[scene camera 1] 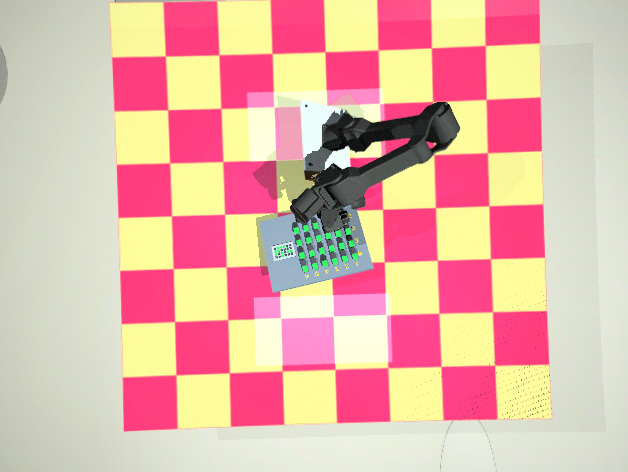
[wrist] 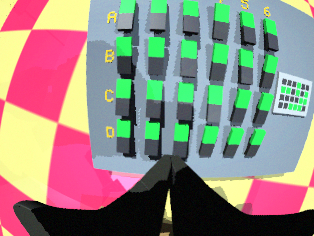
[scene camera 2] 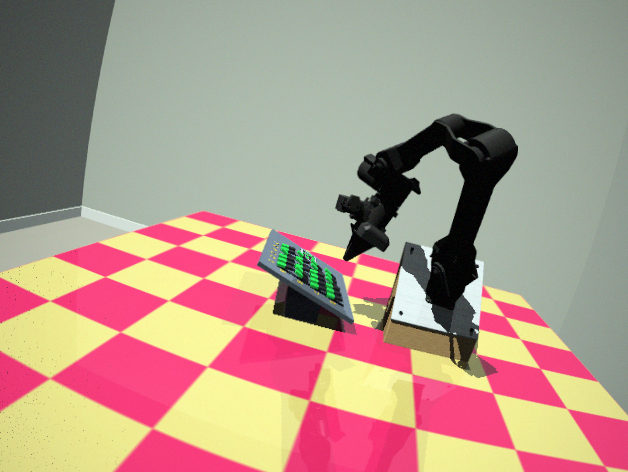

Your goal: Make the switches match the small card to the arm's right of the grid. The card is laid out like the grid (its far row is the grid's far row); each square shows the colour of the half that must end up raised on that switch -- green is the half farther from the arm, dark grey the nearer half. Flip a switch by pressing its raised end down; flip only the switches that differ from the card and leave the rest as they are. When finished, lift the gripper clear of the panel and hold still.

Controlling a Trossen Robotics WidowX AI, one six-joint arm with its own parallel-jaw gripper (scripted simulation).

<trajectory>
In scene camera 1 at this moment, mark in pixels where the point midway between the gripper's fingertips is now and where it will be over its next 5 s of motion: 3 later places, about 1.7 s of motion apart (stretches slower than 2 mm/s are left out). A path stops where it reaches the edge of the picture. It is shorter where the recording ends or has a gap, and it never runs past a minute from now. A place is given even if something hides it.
My gripper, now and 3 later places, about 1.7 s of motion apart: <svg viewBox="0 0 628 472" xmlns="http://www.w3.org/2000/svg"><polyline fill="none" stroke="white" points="329,216 323,217 310,215 296,229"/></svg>
</trajectory>
